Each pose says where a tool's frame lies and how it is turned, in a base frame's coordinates. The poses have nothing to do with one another.
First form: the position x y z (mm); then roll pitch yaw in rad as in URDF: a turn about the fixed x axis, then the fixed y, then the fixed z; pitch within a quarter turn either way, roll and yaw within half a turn.
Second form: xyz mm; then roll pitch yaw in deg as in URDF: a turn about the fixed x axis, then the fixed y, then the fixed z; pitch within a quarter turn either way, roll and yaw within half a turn. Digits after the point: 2 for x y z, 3 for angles.
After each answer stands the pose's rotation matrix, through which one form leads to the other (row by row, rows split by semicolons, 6 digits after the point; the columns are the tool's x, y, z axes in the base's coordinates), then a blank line. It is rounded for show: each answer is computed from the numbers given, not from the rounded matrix.
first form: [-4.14 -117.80 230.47 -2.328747 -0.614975 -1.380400]
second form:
[-4.14 -117.80 230.47 -133.427 -35.235 -79.091]
0.154576 -0.595717 0.788180; -0.802028 -0.541523 -0.252000; 0.576938 -0.593189 -0.561488

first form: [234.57 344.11 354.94 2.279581 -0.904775 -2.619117]
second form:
[234.57 344.11 354.94 130.610 -51.840 -150.064]
-0.535431 0.192453 -0.822359; -0.308330 0.861946 0.402469; 0.786286 0.469052 -0.402174

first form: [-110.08 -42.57 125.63 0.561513 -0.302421 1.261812]
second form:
[-110.08 -42.57 125.63 32.172 -17.327 72.297]
0.290291 -0.854590 0.430590; 0.909410 0.106322 -0.402080; 0.297832 0.508303 0.808037

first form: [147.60 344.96 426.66 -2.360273 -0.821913 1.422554]
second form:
[147.60 344.96 426.66 -135.234 -47.092 81.506]
0.100557 0.778382 -0.619685; 0.673354 0.405281 0.618337; 0.732450 -0.479446 -0.483373

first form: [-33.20 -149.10 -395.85 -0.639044 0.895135 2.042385]
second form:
[-33.20 -149.10 -395.85 -36.615 51.287 117.020]
-0.284127 -0.503626 -0.815863; 0.557148 -0.779244 0.286993; -0.780294 -0.373014 0.501998

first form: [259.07 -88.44 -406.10 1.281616 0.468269 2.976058]
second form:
[259.07 -88.44 -406.10 73.431 26.830 170.516]
-0.880153 -0.473678 0.030989; 0.147041 -0.209985 0.966584; -0.451342 0.855299 0.254469

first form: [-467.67 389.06 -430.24 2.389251 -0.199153 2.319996]
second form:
[-467.67 389.06 -430.24 136.894 -11.411 132.926]
-0.667592 0.626671 0.402001; 0.717761 0.398237 0.571162; 0.197839 0.669843 -0.715660

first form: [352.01 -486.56 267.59 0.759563 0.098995 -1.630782]
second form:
[352.01 -486.56 267.59 43.520 5.672 -93.437]
-0.059656 0.719753 -0.691663; -0.993314 -0.111406 -0.030257; -0.098833 0.685233 0.721587

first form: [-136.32 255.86 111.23 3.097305 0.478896 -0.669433]
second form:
[-136.32 255.86 111.23 177.463 27.439 -38.356]
0.695957 -0.603935 -0.388466; -0.550733 -0.796064 0.250947; -0.460800 0.039293 -0.886634

